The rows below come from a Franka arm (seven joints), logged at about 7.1 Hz.
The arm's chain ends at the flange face. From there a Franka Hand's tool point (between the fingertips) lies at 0.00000 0.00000 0.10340 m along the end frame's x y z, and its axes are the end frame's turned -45 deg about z.
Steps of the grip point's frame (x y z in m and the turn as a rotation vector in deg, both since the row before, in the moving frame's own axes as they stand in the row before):
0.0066, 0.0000, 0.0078, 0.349, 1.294, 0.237
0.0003, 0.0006, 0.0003, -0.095, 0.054, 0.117
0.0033, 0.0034, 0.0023, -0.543, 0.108, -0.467
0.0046, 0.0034, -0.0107, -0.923, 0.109, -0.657
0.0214, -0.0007, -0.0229, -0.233, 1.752, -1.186
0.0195, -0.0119, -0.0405, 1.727, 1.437, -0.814
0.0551, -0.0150, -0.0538, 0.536, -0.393, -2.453
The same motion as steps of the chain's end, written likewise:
0.0035, -0.0026, 0.0078, 1.162, 0.668, 0.237
0.0004, 0.0002, 0.0003, -0.029, 0.105, 0.117
0.0039, -0.0005, 0.0023, -0.308, 0.460, -0.467
0.0043, -0.0019, -0.0107, -0.576, 0.730, -0.657
0.0121, -0.0137, -0.0229, 1.074, 1.404, -1.186
0.0058, -0.0182, -0.0404, 2.237, -0.205, -0.814
0.0295, -0.0494, -0.0538, 0.101, -0.657, -2.453

